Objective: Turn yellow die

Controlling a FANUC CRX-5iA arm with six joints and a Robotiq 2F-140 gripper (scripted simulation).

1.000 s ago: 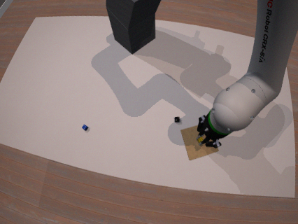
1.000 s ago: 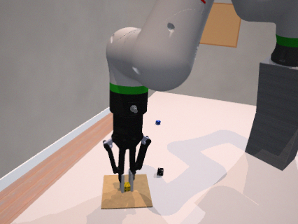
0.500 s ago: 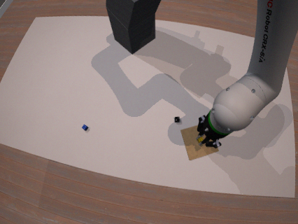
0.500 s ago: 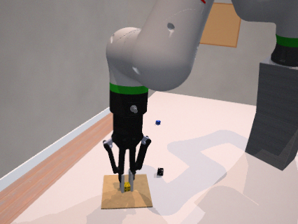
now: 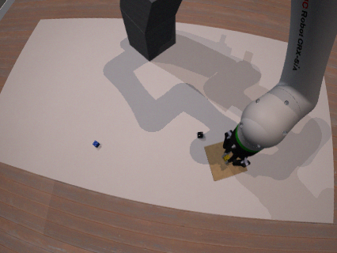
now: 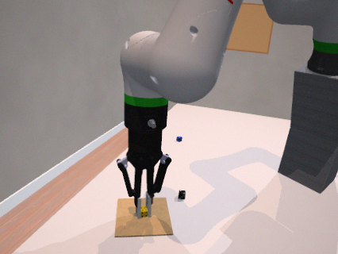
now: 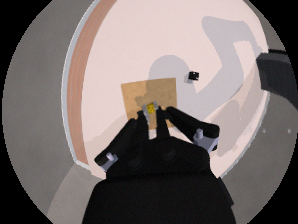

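The yellow die is 2 cm below my hand. From my hand the other things lie so: black die 12 cm to the right, 7 cm behind, 3 cm below; then blue die 51 cm to the right, 7 cm ahead, 3 cm below; then brown mat 4 cm below.
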